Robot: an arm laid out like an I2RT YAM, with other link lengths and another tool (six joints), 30 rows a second.
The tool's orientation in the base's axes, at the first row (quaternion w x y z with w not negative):
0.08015 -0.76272 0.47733 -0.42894
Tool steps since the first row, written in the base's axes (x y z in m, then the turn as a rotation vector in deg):
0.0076 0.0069 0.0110 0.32 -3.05 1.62
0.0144 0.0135 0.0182 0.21 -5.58 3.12
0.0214 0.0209 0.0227 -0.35 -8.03 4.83
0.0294 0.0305 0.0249 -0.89 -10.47 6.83
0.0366 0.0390 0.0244 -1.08 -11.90 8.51
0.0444 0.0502 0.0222 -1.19 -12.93 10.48
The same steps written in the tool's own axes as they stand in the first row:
0.0022 -0.0145 -0.0032 3.42 0.55 0.11
0.0023 -0.0263 -0.0046 6.29 1.17 -0.18
0.0002 -0.0373 -0.0044 9.13 1.93 -0.94
-0.0047 -0.0488 -0.0027 12.13 2.52 -1.87
-0.0105 -0.0578 0.0004 14.21 2.51 -2.64
-0.0193 -0.0678 0.0043 16.15 2.08 -3.64

